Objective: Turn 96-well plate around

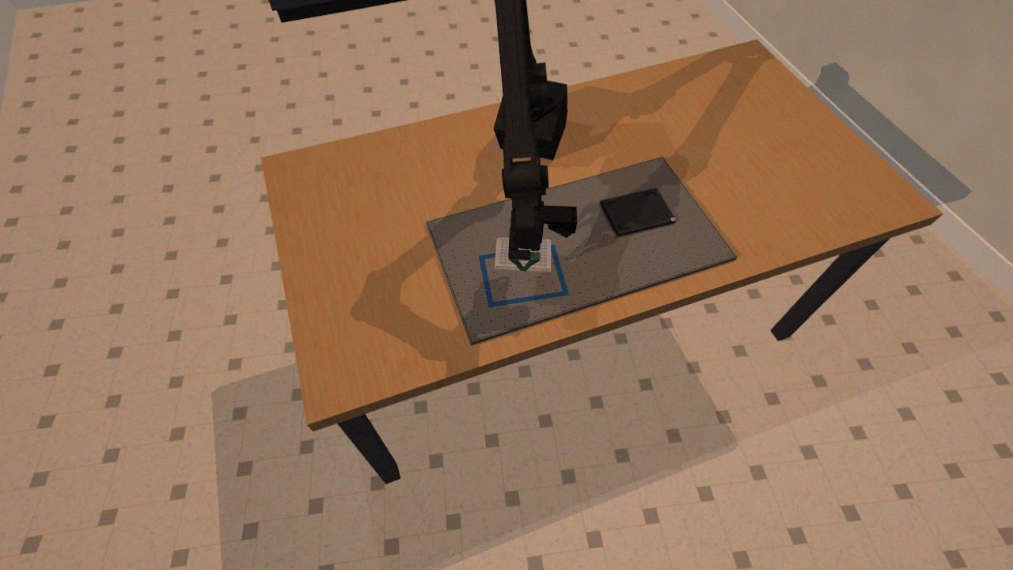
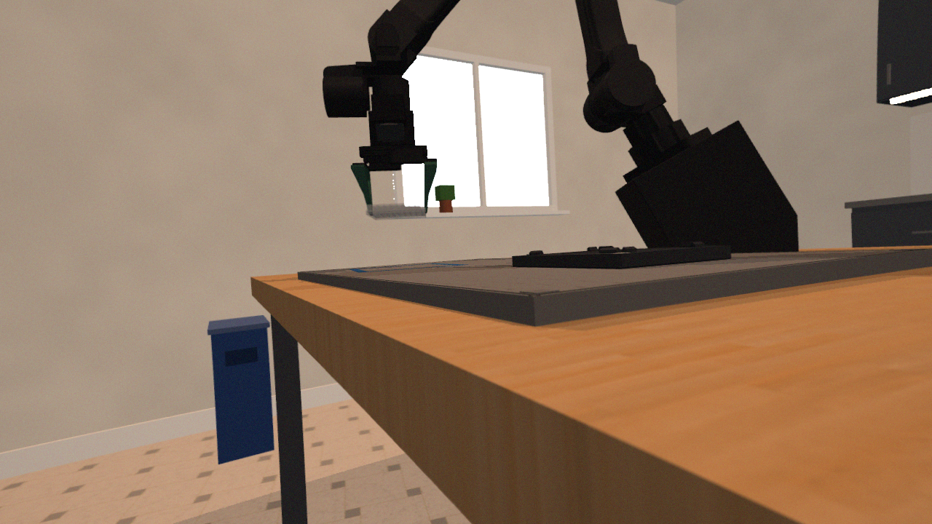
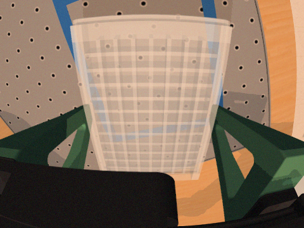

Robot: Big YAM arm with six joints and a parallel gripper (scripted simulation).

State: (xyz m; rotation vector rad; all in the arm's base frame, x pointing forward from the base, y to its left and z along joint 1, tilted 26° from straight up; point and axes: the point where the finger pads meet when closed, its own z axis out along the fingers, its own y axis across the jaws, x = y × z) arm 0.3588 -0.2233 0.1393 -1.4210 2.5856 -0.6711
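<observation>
The 96-well plate is 10 mm below my hand. Round my hand: black plate nest N1: 360 mm to the left, 90 mm below; A1 label: 420 mm to the left, 80 mm below, 70 mm ahead.
</observation>
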